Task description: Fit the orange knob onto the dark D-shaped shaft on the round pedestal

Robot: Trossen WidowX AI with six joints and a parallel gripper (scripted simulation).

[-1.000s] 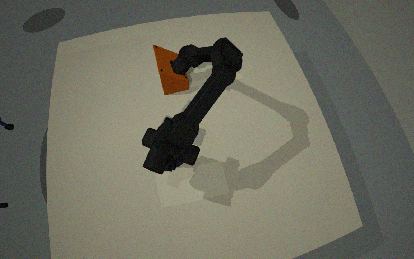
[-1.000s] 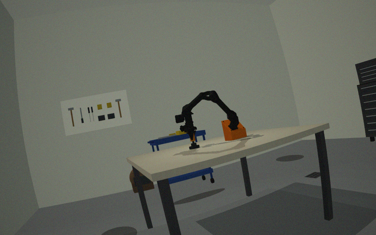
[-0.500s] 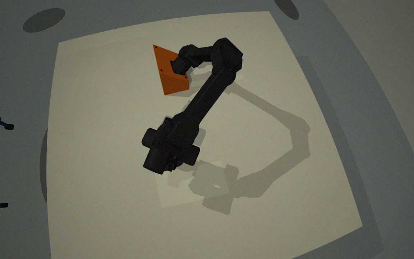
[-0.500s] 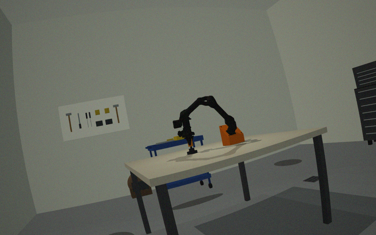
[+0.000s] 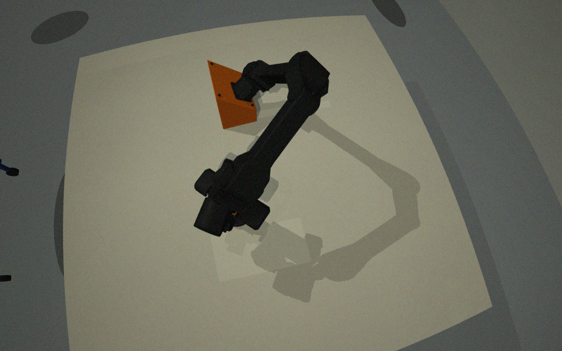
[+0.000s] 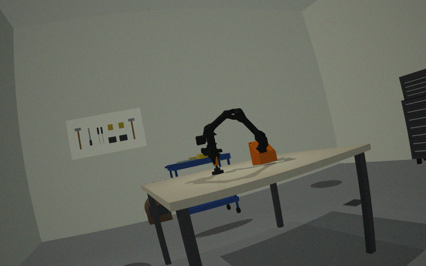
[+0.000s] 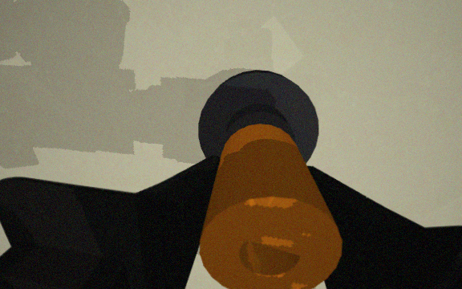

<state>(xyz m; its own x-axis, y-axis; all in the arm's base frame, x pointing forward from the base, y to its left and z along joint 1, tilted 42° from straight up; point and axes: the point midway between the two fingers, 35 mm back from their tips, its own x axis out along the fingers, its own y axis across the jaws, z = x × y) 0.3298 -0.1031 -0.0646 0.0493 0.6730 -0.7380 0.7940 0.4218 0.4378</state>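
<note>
My gripper tip is 20 mm below the orange knob. The rest, counted from my gripper tip: dark round pedestal 40 mm below.
</note>
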